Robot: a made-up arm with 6 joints. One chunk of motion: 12 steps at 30 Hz.
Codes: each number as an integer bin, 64 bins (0 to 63) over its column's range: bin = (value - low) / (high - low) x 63, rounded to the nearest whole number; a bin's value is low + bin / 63 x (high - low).
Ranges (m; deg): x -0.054..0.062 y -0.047..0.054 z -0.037..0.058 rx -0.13..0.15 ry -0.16..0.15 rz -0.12..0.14
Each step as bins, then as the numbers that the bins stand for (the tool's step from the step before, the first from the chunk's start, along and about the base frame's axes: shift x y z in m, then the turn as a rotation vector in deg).
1 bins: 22 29 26 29 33 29
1 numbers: -0.01349 -0.00051 0.00221 -0.001 0.002 0.000
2 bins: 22 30 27 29 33 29
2 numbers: -0.01349 0.00110 0.00371 -0.001 0.002 0.000
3 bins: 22 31 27 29 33 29
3 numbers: -0.01349 0.00270 0.00371 -0.001 0.002 0.000
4 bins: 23 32 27 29 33 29
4 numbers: -0.01165 0.00430 0.00371 -0.001 0.002 0.000
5 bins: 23 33 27 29 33 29
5 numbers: -0.01165 0.00590 0.00371 -0.001 0.002 0.000
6 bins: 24 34 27 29 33 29
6 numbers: -0.00981 0.00751 0.00371 -0.001 0.002 0.000
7 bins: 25 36 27 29 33 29
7 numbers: -0.00797 0.01071 0.00371 -0.001 0.002 0.000
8 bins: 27 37 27 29 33 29
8 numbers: -0.00429 0.01232 0.00371 -0.001 0.002 0.000
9 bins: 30 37 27 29 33 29
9 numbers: 0.00124 0.01232 0.00371 -0.001 0.002 0.000
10 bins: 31 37 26 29 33 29
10 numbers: 0.00308 0.01232 0.00221 -0.001 0.002 0.000
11 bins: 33 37 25 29 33 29
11 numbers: 0.00676 0.01232 0.00070 -0.001 0.002 0.000
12 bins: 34 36 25 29 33 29
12 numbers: 0.00860 0.01071 0.00070 -0.001 0.002 0.000
